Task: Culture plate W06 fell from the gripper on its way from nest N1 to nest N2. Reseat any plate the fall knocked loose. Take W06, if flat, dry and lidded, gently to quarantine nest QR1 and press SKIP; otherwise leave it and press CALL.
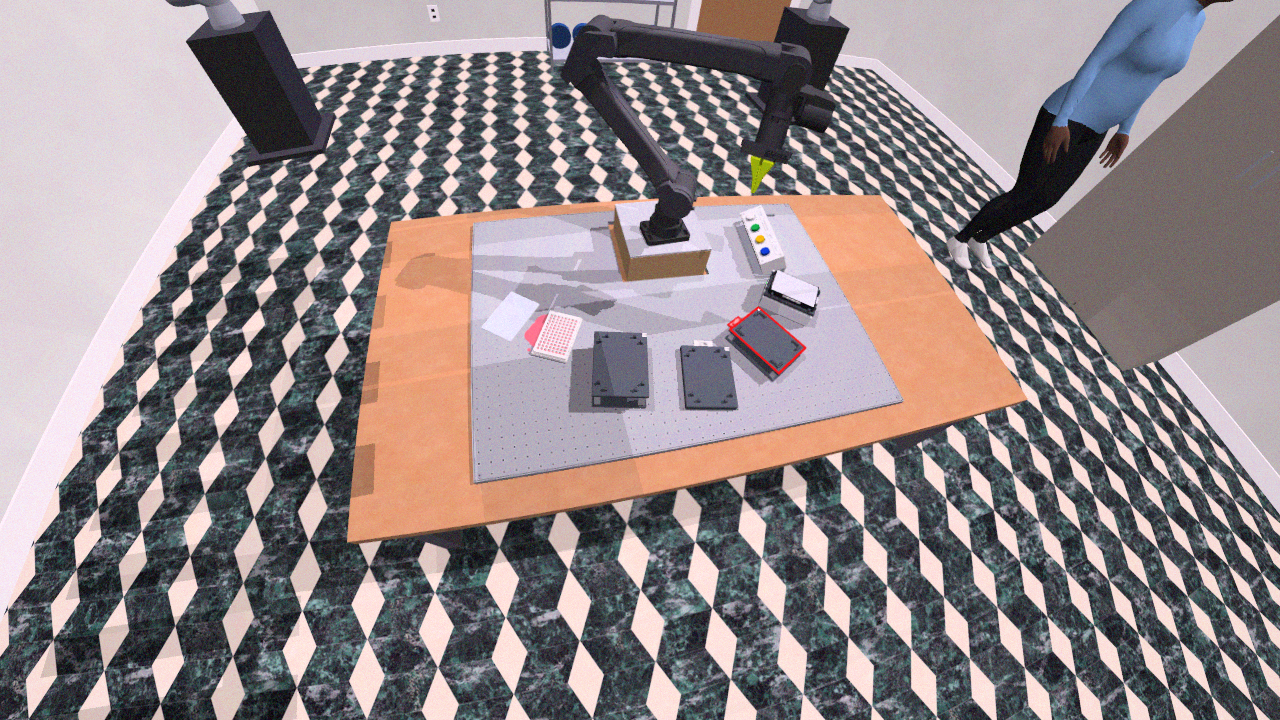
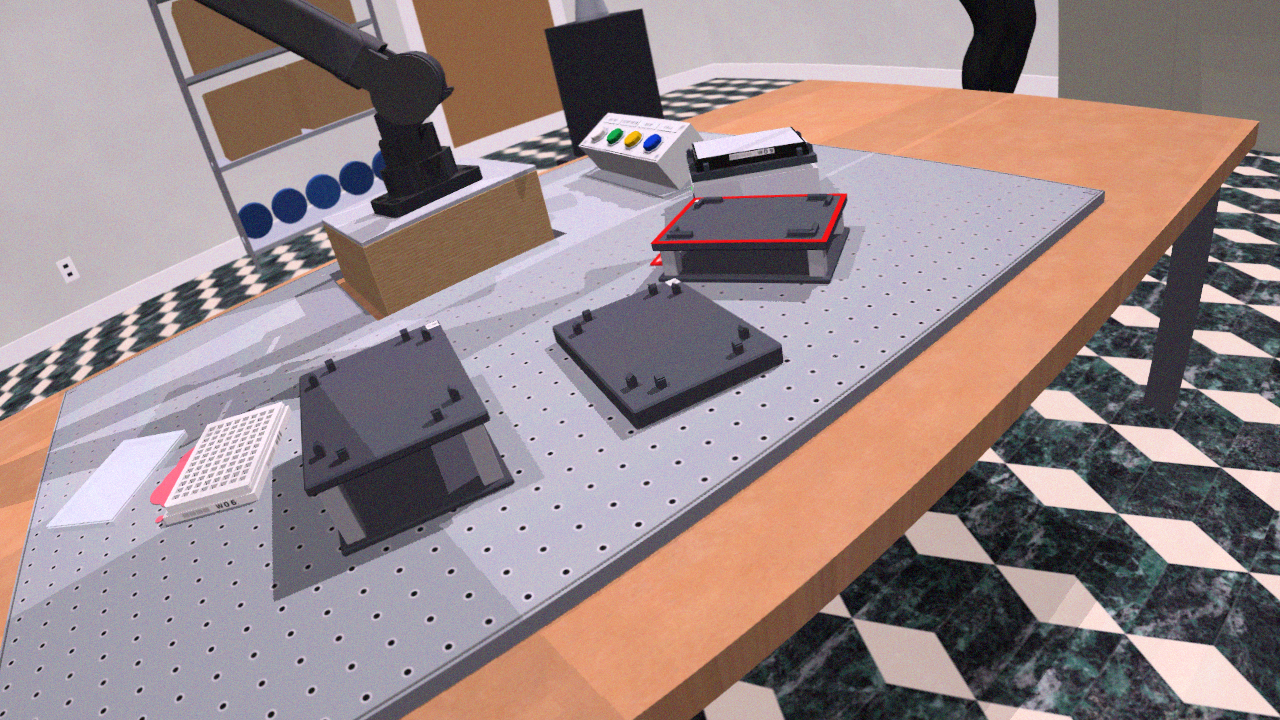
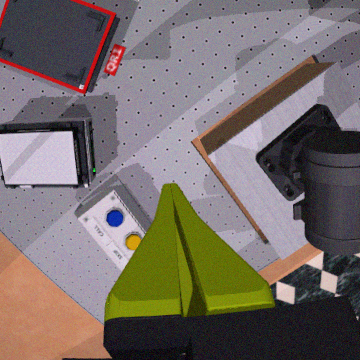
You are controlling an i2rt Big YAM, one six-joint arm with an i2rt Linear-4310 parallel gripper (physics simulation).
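Places are measured from the arm's base along level axes (x ahead, y down, z left), in millimetres.
Pixels of known places: gripper, between the fingertips: (image 1: pixel 752 193) (image 3: pixel 169 191); arm's base, origin of its link: (image 1: pixel 664 233) (image 2: pixel 427 195) (image 3: pixel 301 151).
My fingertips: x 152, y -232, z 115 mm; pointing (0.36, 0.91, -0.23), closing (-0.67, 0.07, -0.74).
For each thing: its middle in the pictures, then the offset to it from my fingertips.
- Plate W06, middle of its body: (image 2: pixel 229 458) (image 1: pixel 557 335) dx +61, dy +311, dz -449 mm
- pink-red spill, middle of its body: (image 2: pixel 170 489) (image 1: pixel 532 335) dx +41, dy +317, dz -508 mm
- red-edged nest QR1, middle of its body: (image 2: pixel 755 233) (image 3: pixel 51 35) (image 1: pixel 765 342) dx +207, dy +295, dz +46 mm
- button box, middle of its body: (image 2: pixel 641 149) (image 3: pixel 131 250) (image 1: pixel 762 239) dx -125, dy +276, dz +196 mm
- blue CALL button, middle of its body: (image 2: pixel 653 143) (image 3: pixel 114 217) (image 1: pixel 765 251) dx -55, dy +254, dz +162 mm
- yellow SKIP button, middle of its body: (image 2: pixel 633 140) (image 3: pixel 132 241) (image 1: pixel 760 239) dx -104, dy +254, dz +170 mm
- raised dark nest, middle of its body: (image 2: pixel 391 420) (image 1: pixel 620 368) dx +198, dy +284, dz -332 mm
- low dark nest, middle of its body: (image 2: pixel 658 337) (image 1: pixel 708 375) dx +256, dy +305, dz -131 mm
- white-topped plate, middle of its body: (image 2: pixel 747 147) (image 3: pixel 37 157) (image 1: pixel 794 289) dx +90, dy +256, dz +179 mm
Plate W06 (image 1: pixel 556 336) (image 2: pixel 227 458) lies unlidded on the board, with a pink-red spill (image 1: pixel 535 332) (image 2: pixel 171 480) beside and partly under it. Its clear lid (image 1: pixel 510 316) (image 2: pixel 118 479) lies apart from it on the board. The red-edged nest QR1 (image 1: pixel 767 339) (image 2: pixel 751 219) (image 3: pixel 50 40) holds no plate. The button box (image 1: pixel 771 261) (image 2: pixel 646 161) (image 3: pixel 102 227) has a blue CALL button (image 1: pixel 765 251) (image 2: pixel 652 142) (image 3: pixel 115 218) and a yellow SKIP button (image 1: pixel 759 239) (image 2: pixel 632 139) (image 3: pixel 133 242). My gripper (image 1: pixel 754 190) (image 3: pixel 169 191) is shut and empty, in the air above the box's area.
A raised dark nest (image 1: pixel 620 365) (image 2: pixel 389 402) and a low dark nest (image 1: pixel 708 377) (image 2: pixel 666 349) hold no plates. A white-topped plate (image 1: pixel 794 289) (image 2: pixel 750 147) (image 3: pixel 40 157) sits on a device beside QR1. The arm's base block (image 1: pixel 666 263) (image 2: pixel 456 246) (image 3: pixel 235 195) stands at the back. A person (image 1: pixel 1096 98) stands right of the table.
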